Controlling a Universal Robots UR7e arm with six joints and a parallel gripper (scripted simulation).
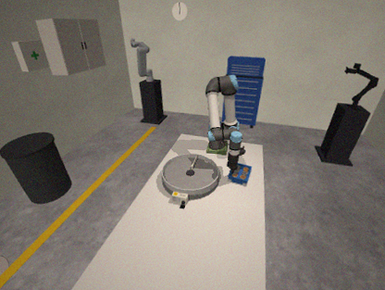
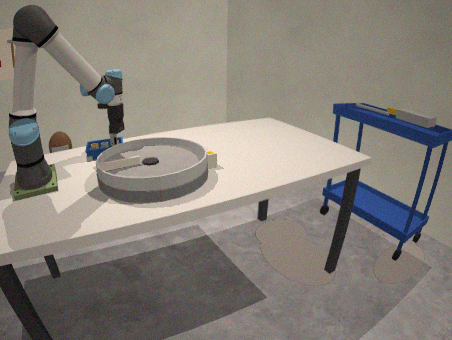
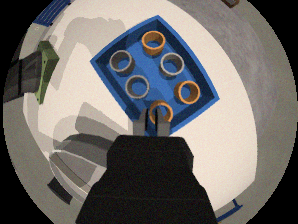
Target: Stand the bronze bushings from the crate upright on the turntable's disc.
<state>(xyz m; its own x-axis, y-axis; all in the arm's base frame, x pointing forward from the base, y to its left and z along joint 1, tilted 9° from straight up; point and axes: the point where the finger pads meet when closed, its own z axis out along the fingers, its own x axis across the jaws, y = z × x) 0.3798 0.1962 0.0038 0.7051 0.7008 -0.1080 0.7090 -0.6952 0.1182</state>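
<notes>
My hand is 50 mm to the right of the blue crate, 40 mm past it and 40 mm above it. From my hand the other things lie so: grey turntable (310 mm to the right, 90 mm ahead, 10 mm below).
</notes>
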